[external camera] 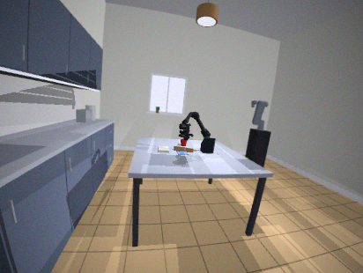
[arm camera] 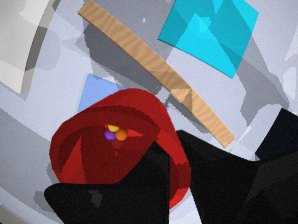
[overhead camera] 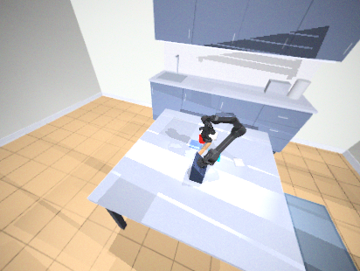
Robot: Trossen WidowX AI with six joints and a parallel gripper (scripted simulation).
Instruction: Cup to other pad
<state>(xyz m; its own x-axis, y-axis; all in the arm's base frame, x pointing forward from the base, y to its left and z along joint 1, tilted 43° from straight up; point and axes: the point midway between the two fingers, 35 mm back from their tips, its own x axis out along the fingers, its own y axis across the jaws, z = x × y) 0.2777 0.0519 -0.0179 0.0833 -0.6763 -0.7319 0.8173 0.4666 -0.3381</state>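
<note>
My gripper tip is 130 mm to the left of the cyan pad, 120 mm above it and 20 mm past it. Also, from my gripper tip: pale flat block: 250 mm ahead, 100 mm below, 10 mm to the right; cup: 30 mm ahead, 20 mm to the left; wooden block: 100 mm below, 30 mm to the right, 10 mm ahead.
</note>
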